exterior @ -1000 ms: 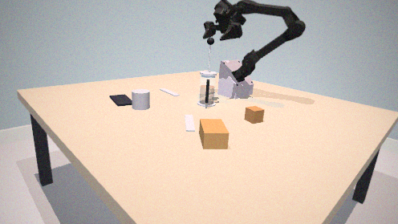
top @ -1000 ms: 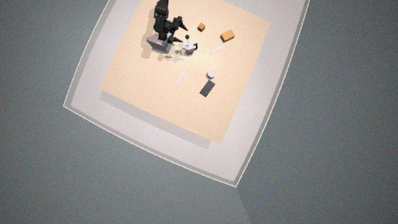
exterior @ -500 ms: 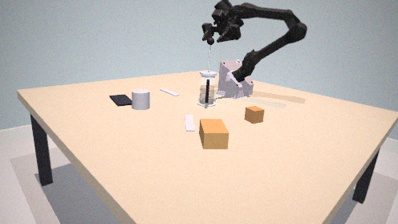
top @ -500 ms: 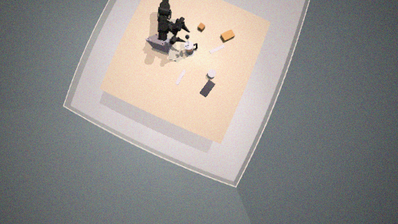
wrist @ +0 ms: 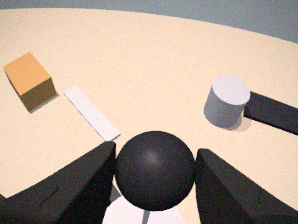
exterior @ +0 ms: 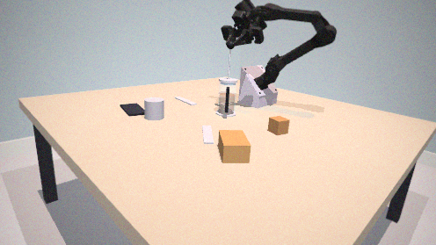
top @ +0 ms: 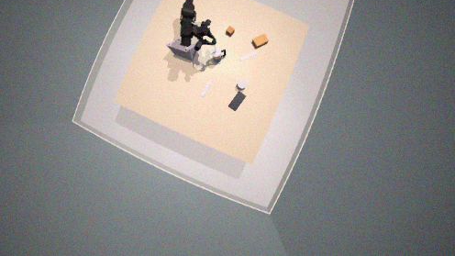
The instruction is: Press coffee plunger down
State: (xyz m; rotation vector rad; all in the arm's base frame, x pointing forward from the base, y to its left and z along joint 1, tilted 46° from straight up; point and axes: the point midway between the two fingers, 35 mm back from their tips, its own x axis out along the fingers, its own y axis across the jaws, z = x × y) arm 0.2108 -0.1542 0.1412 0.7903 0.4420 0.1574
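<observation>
Right now the glass coffee press is 140 mm below my gripper tip, 10 mm to the left of it and 10 mm ahead of it. From my gripper tip the other things lie so: grey cylinder: 240 mm below, 240 mm ahead, 150 mm to the right; then dark flat slab: 280 mm to the right, 280 mm below, 250 mm ahead; then orange cube: 250 mm to the left, 250 mm below, 20 mm ahead.
</observation>
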